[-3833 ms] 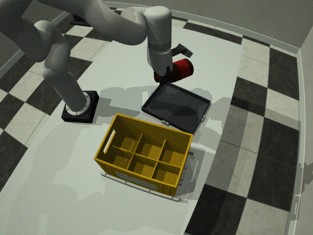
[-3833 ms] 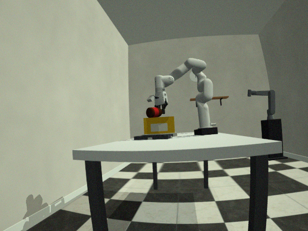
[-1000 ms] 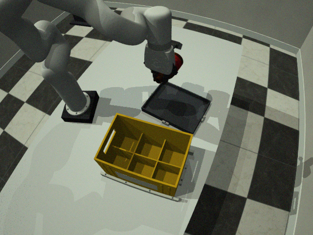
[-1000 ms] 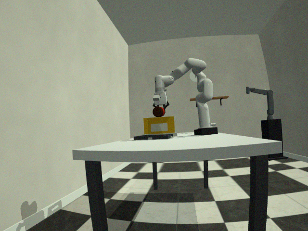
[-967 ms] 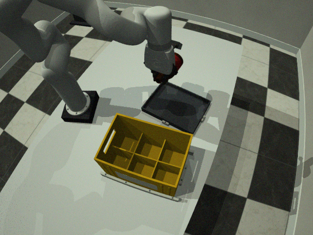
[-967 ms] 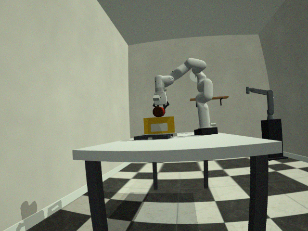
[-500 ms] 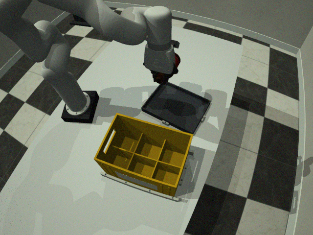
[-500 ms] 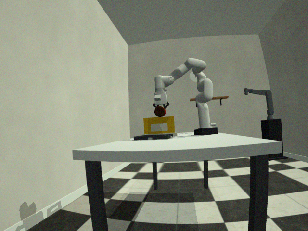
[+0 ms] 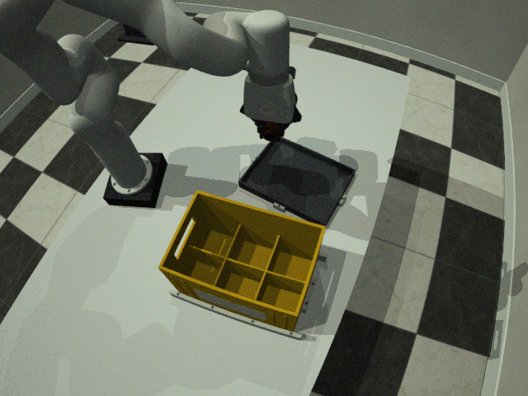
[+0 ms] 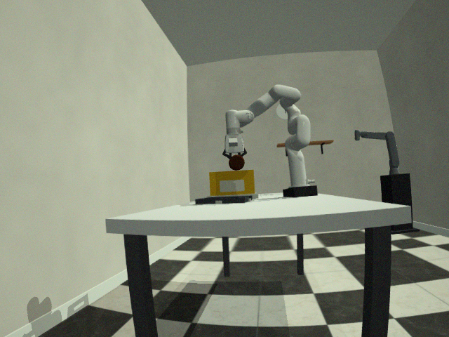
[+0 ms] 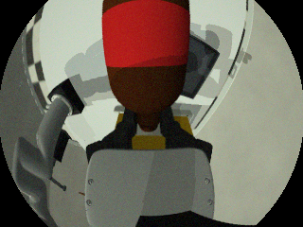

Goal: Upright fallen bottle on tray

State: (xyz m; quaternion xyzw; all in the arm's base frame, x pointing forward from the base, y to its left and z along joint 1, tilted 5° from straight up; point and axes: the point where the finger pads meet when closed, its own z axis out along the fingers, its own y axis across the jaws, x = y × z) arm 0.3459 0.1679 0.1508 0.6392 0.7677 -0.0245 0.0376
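Now: the brown bottle 10 mm behind my hand, 50 mm to the left of it and 10 mm below it. Round my hand: dark grey tray (60 mm ahead, 30 mm to the left, 190 mm below); yellow crate (60 mm ahead, 270 mm to the right, 120 mm below).
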